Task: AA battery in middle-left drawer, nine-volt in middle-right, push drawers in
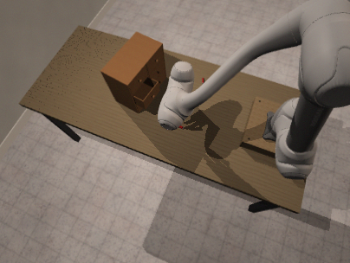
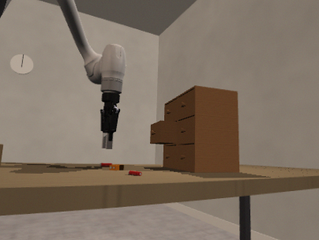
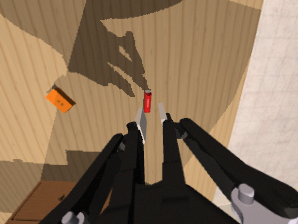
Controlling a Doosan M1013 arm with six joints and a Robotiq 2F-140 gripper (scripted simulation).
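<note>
The AA battery is 100 mm below my hand. The rest, counted from my hand: orange nine-volt battery (30 mm behind, 190 mm to the right, 100 mm below).
</note>
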